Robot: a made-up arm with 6 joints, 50 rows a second.
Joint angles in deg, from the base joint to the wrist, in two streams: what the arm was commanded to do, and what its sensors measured. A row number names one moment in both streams.
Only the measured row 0 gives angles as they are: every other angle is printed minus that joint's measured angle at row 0.
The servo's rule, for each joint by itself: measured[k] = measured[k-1] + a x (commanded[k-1-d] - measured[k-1]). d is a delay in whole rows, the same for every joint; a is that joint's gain. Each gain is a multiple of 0.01, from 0.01 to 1. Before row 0 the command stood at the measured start. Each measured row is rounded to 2 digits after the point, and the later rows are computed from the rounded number. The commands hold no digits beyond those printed.
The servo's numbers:
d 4
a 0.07 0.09 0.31 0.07 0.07 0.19
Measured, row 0:
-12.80 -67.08 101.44 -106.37 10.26 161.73
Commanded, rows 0 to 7:
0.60 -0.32 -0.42 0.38 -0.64 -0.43
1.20 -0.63 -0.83 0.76 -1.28 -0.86
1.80 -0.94 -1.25 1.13 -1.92 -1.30
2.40 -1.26 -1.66 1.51 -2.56 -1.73
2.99 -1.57 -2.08 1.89 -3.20 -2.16
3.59 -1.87 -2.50 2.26 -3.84 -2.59
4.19 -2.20 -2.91 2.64 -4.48 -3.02
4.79 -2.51 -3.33 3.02 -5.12 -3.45
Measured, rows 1 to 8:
0.00 0.00 0.00 0.00 0.00 0.00
0.00 0.00 0.00 0.00 0.00 0.00
0.00 0.00 0.00 0.00 0.00 0.00
0.00 0.00 0.00 0.00 0.00 0.00
0.04 -0.03 -0.13 0.03 -0.04 -0.08
0.12 -0.08 -0.35 0.08 -0.13 -0.23
0.24 -0.16 -0.63 0.15 -0.26 -0.43
0.39 -0.26 -0.95 0.25 -0.42 -0.68

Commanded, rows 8 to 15:
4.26 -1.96 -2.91 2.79 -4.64 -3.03
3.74 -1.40 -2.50 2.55 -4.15 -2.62
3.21 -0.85 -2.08 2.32 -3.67 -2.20
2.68 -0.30 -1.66 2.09 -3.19 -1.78
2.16 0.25 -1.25 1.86 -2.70 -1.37
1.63 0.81 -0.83 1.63 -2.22 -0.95
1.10 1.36 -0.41 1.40 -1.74 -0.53
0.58 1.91 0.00 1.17 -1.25 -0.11
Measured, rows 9 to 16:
0.57 -0.38 -1.30 0.36 -0.61 -0.96
0.78 -0.51 -1.67 0.49 -0.84 -1.27
1.02 -0.66 -2.05 0.64 -1.09 -1.60
1.28 -0.83 -2.45 0.81 -1.37 -1.95
1.49 -0.93 -2.59 0.95 -1.60 -2.16
1.65 -0.97 -2.56 1.06 -1.78 -2.25
1.76 -0.96 -2.41 1.15 -1.91 -2.24
1.82 -0.90 -2.18 1.22 -2.00 -2.15

